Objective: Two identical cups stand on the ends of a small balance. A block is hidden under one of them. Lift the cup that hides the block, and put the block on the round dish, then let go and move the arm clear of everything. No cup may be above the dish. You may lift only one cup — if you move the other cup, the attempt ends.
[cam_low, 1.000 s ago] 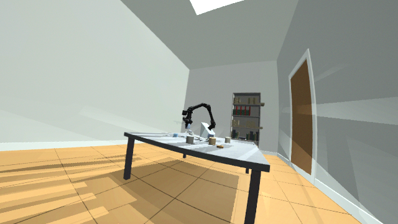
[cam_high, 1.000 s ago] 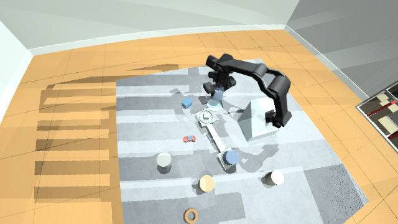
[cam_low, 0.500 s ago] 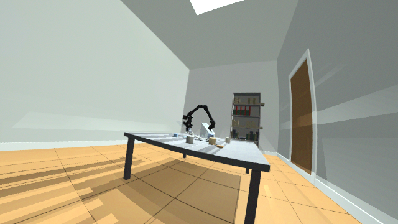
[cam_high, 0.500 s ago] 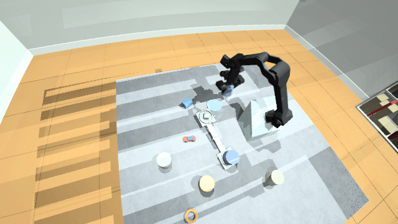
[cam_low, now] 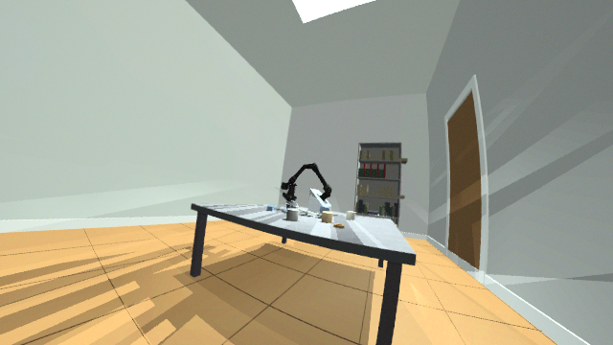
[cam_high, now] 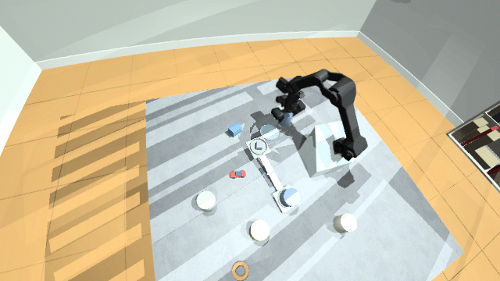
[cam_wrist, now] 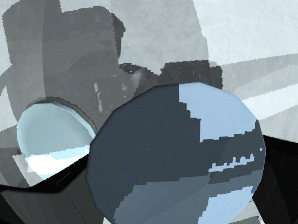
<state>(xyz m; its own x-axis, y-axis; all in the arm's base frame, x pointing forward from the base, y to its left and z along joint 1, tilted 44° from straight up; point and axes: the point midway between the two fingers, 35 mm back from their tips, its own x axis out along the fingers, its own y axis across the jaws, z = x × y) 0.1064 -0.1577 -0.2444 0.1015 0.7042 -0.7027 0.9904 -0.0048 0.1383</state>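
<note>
Now: gripper tip 11 cm short of the white round dish, 3 cm to the right of it and 3 cm above it. The rest, counted from my gripper tip: red toy car 35 cm ahead, 20 cm to the left, 2 cm below; blue cube 28 cm ahead, 4 cm to the right, 2 cm below.
</note>
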